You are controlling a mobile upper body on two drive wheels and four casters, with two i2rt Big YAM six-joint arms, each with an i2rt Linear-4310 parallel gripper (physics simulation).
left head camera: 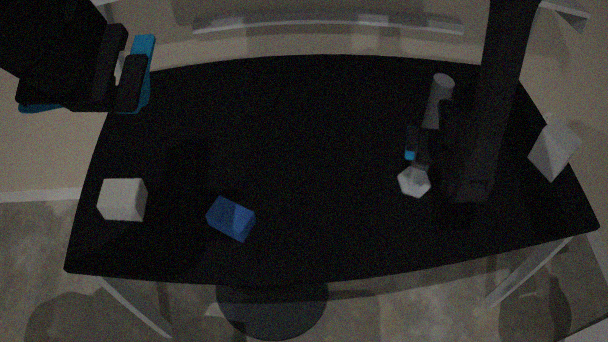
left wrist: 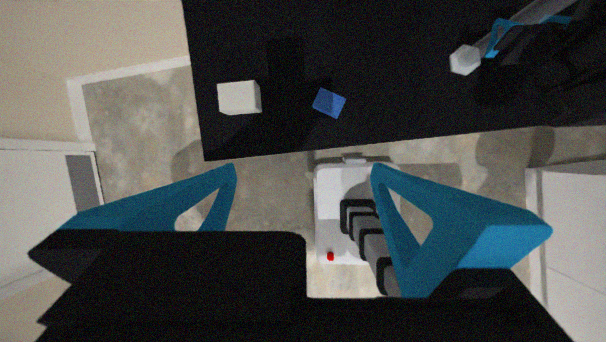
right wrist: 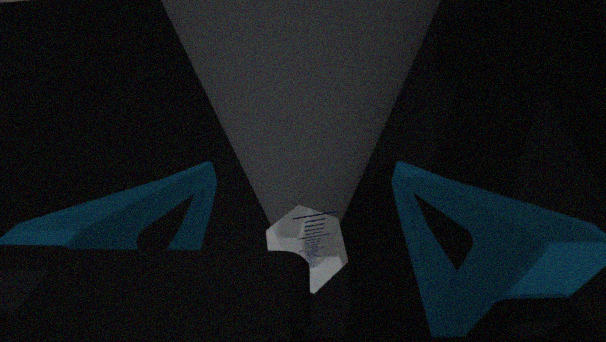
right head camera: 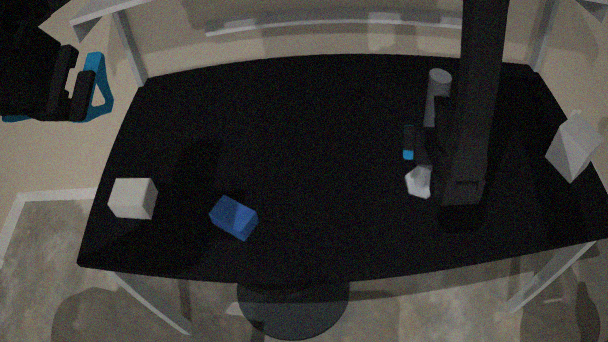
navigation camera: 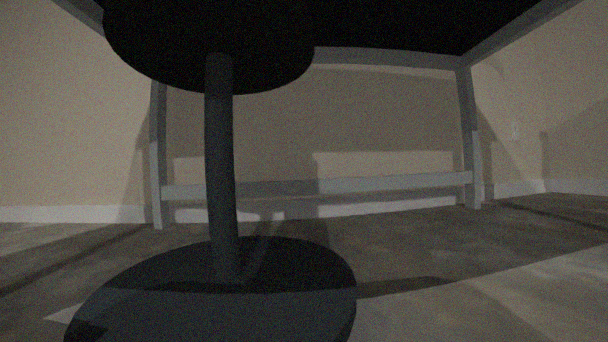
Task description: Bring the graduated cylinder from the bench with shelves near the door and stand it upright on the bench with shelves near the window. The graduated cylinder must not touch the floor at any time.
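Places are measured from the left arm's base along level axes (x ahead, y left, z up), in millimetres.
Where they show: left gripper, fingertip midpoint: (left head camera: 109,98) (left wrist: 303,170) (right head camera: 82,106); right gripper, fingertip midpoint: (left head camera: 427,133) (left wrist: 518,19) (right wrist: 304,171).
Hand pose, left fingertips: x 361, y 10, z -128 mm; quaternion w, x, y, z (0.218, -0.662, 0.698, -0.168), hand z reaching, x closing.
Note:
Each offset is from my left fingertips to the top centre of the thing. Level surfaces: height alone.
The graduated cylinder @[290 mm ahead, 465 mm right, 199 mm down] (left head camera: 440,95) (right head camera: 438,82) (left wrist: 465,60) (right wrist: 305,100) stands upright on its pale hexagonal base on the black bench top @[520 mm down] (left head camera: 300,150) (right head camera: 300,150). My right gripper (left head camera: 424,150) (right wrist: 304,171) is open at the cylinder. In the right wrist view the tube rises between its two spread blue fingers, and nothing is gripped. In the head views the right arm and gripper hide part of the tube. My left gripper (left head camera: 119,70) (left wrist: 303,170) is open and empty, high up at the left of the head views. Whether the door or window is near does not show.
A whitish box @[209 mm ahead, 244 mm left, 462 mm down] (left head camera: 120,200) (left wrist: 239,97) and a blue box @[179 mm ahead, 48 mm right, 480 mm down] (left head camera: 230,218) (left wrist: 329,102) sit on the left part of the bench. A pale angular object @[364 mm ahead, 978 mm right, 390 mm down] (left head camera: 552,150) (right head camera: 572,147) is at its right end. A round stool (left head camera: 272,312) (navigation camera: 220,150) stands below the front edge.

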